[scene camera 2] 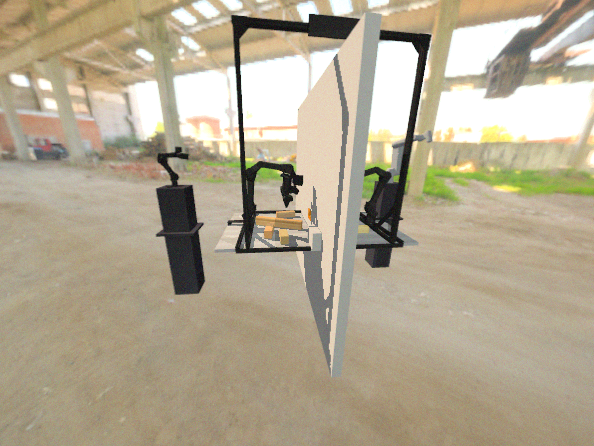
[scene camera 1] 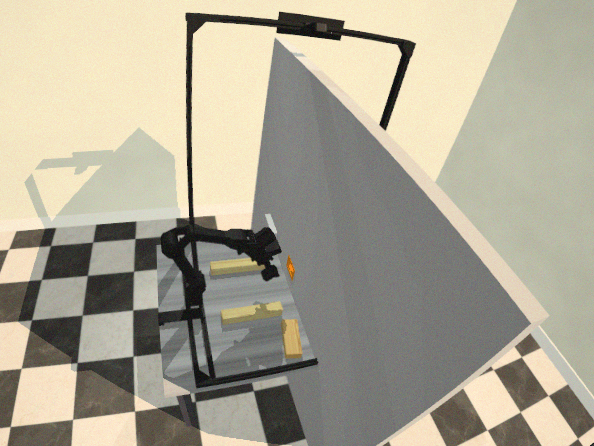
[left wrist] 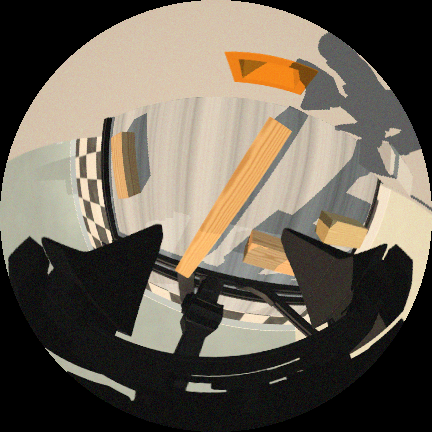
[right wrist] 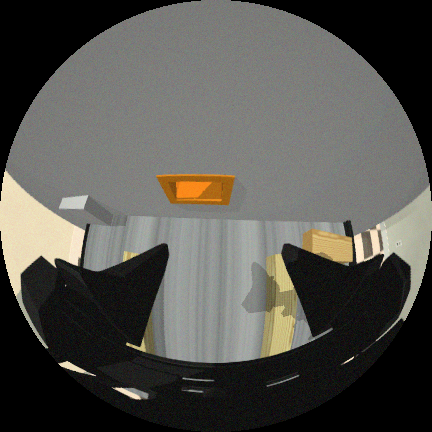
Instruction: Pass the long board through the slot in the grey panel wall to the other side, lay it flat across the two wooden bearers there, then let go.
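Frame: origin at the left arm's base, x ahead, y left, z up, level; centimetres.
Where they show: left gripper, between the fingertips: (scene camera 2: 285, 204) (left wrist: 224, 232); right gripper, between the fingertips: (scene camera 1: 275, 267) (right wrist: 227, 250); left arm's base, origin of its link: (left wrist: 210, 284); right arm's base, origin of its link: (scene camera 2: 370, 222) (scene camera 1: 193, 299) (right wrist: 216, 393).
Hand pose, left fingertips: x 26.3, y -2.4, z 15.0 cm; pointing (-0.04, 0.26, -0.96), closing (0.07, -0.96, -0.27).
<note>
Things, the pixels of their centre, and the offset from my left fingertips. "spot": a spot on its surface instead.
- long board, middle of its body: (left wrist: 221, 212) (scene camera 2: 278, 222) dx -4.7, dy +2.5, dz -14.0 cm
- slot's orange frame, a spot on its surface: (right wrist: 195, 177) spot: dx +22.1, dy -1.7, dz -3.7 cm
- block, middle of its body: (right wrist: 330, 248) (scene camera 1: 291, 338) dx +29.3, dy +27.8, dz -15.1 cm
The long board (scene camera 2: 279, 222) (left wrist: 232, 200) lies slanting on the near side of the panel wall (scene camera 1: 350, 225) (scene camera 2: 320, 140) (left wrist: 150, 60) (right wrist: 215, 100); what bears it is unclear. The slot's orange frame (scene camera 1: 289, 263) (scene camera 2: 309, 216) (left wrist: 232, 65) (right wrist: 195, 177) is beyond the board's far end. My left gripper (scene camera 2: 286, 204) (left wrist: 224, 232) is open, pointing down above the board, apart from it. Beyond the wall, my right gripper (scene camera 1: 270, 274) (right wrist: 227, 250) is open and empty, near the slot. Two pale bearers (scene camera 1: 237, 266) (scene camera 1: 240, 315) lie there, one partly hidden by the right arm.
On the board's side lie wooden blocks (scene camera 2: 269, 232) (scene camera 2: 284, 236) (left wrist: 120, 165) (left wrist: 262, 257) (left wrist: 342, 235). Beyond the wall, another block (scene camera 1: 292, 340) (right wrist: 325, 245) lies beside a bearer. A pale bracket (scene camera 2: 315, 239) (right wrist: 75, 202) juts from the wall. A black frame (scene camera 1: 189, 125) (scene camera 2: 239, 110) surrounds the table.
</note>
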